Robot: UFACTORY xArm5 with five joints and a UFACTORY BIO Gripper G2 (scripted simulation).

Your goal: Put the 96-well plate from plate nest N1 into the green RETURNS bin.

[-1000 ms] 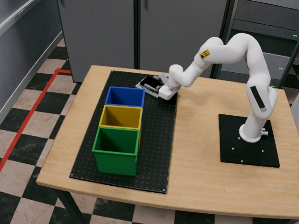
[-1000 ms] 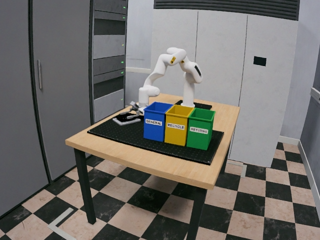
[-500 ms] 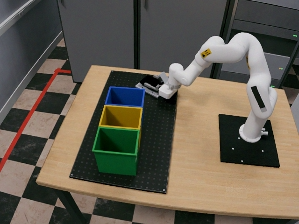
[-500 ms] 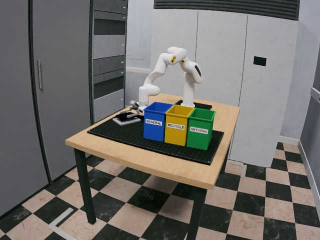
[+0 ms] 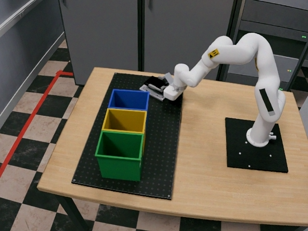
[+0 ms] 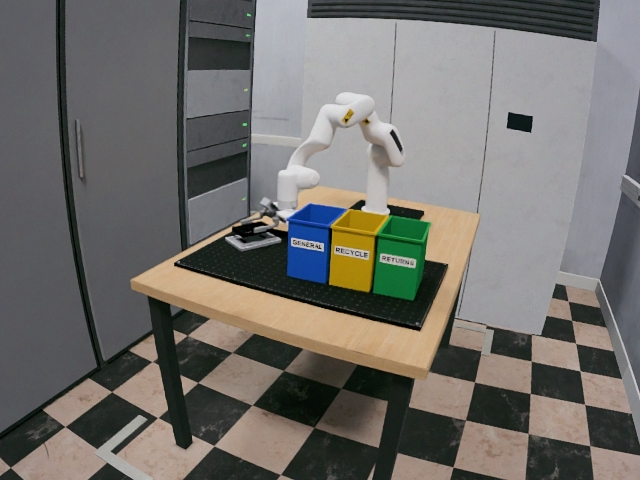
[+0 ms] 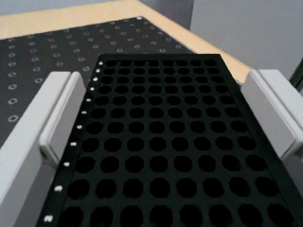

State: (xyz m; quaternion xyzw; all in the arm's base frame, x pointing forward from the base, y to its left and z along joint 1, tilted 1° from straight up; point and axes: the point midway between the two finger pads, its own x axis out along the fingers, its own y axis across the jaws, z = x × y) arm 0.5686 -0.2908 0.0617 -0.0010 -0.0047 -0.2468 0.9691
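Right now the plate nest N1 is 5 cm below my hand. Also, from my hand: black 96-well plate 1 cm below; then blue general bin 29 cm to the left, 10 cm ahead, 3 cm above; then yellow recycle bin 42 cm to the left, 10 cm ahead, 3 cm above.
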